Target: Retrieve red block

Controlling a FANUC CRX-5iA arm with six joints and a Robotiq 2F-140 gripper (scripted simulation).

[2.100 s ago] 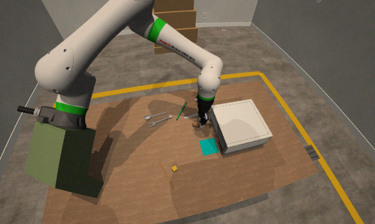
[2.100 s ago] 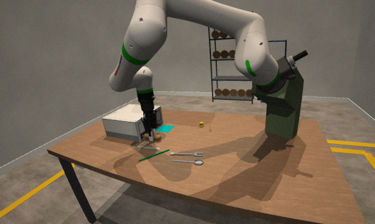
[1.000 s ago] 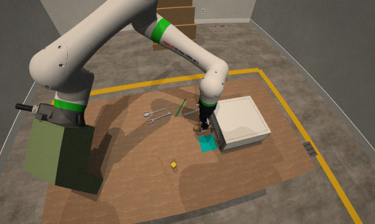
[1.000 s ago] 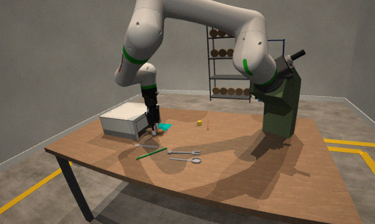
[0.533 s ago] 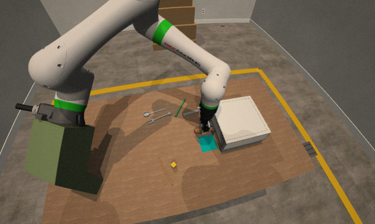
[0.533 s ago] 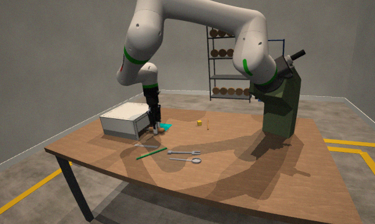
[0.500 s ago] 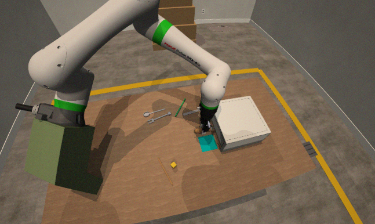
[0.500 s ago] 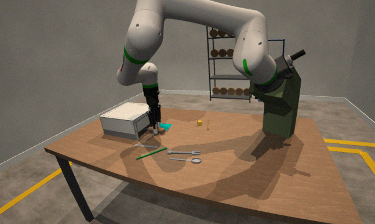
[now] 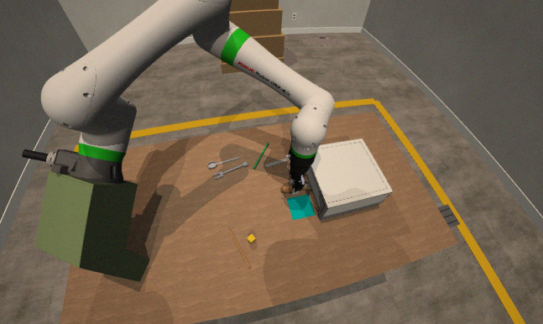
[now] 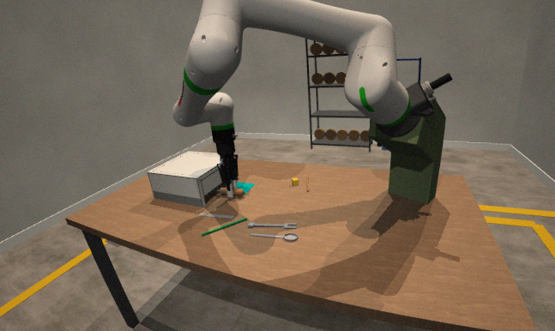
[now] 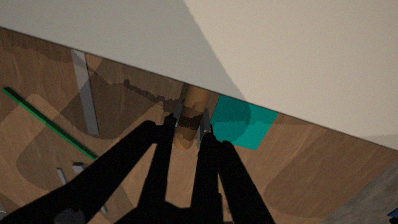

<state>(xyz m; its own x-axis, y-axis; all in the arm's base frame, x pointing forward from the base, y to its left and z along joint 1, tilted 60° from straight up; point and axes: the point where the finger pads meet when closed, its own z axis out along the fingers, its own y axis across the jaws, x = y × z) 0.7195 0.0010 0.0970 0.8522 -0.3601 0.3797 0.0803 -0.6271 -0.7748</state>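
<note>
Now: the teal square 20 mm ahead of my hand, 80 mm to the right of it and 40 mm below it. The rest, counted from my hand: red block 190 mm ahead, 20 mm to the right, 20 mm below; flat grey bar 40 mm behind, 160 mm to the left, 40 mm below; green rod 120 mm behind, 210 mm to the left, 30 mm below.
</note>
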